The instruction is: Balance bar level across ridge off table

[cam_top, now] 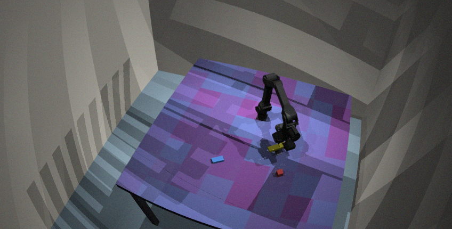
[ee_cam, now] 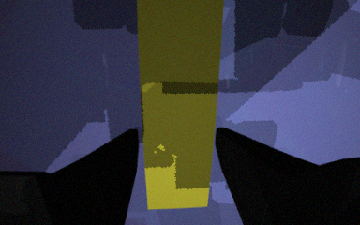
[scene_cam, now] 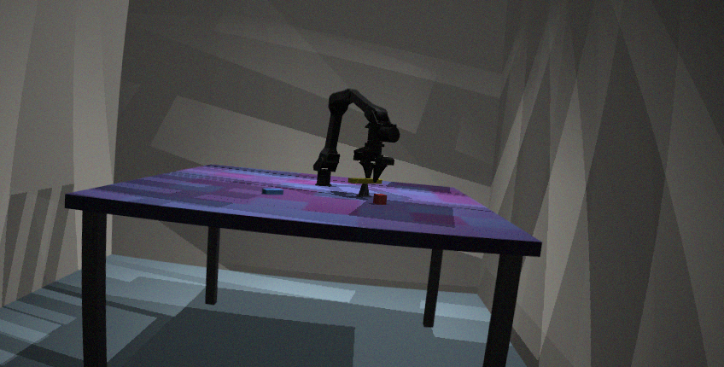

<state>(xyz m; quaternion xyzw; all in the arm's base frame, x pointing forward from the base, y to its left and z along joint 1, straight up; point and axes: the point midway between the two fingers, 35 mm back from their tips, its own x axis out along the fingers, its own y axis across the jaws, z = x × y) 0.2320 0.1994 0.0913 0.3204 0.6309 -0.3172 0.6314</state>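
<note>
Now: gripper tip 2 cm short of the yellow bar and 2 cm to the left of it. From my gripper tip the other things lie so: blue block: 18 cm ahead, 34 cm to the right, 5 cm below; then red cube: 17 cm ahead, 3 cm to the left, 4 cm below.
</note>
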